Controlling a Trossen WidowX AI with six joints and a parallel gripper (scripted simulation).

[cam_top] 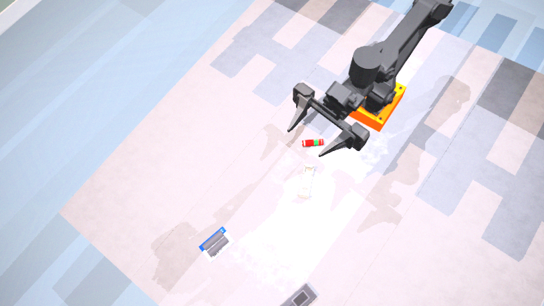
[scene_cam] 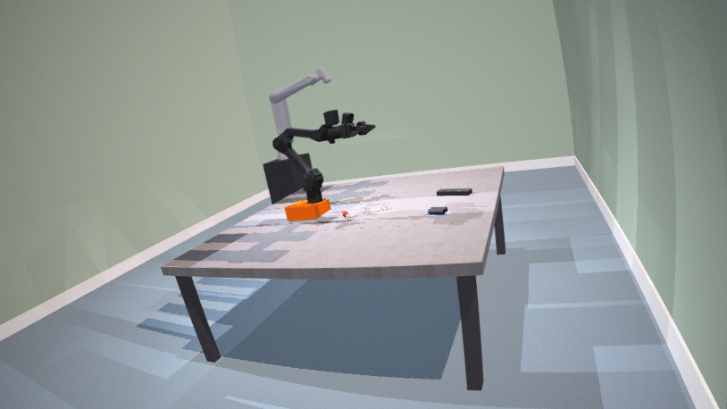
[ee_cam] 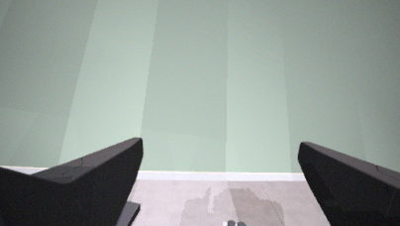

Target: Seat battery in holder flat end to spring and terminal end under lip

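Right now my gripper tip is 36 cm above the battery, 15 cm past it and 9 cm to the left of it. Round my gripper tip: dark flat box 35 cm below, 27 cm ahead, 16 cm to the left.
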